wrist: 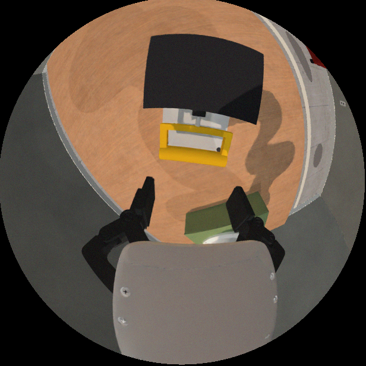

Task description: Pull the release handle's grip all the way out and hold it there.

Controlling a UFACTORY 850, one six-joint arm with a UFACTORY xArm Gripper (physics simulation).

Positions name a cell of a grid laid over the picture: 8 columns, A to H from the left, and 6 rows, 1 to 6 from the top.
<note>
In view: the gripper (E4) and a light grey base plate (E3).
</note>
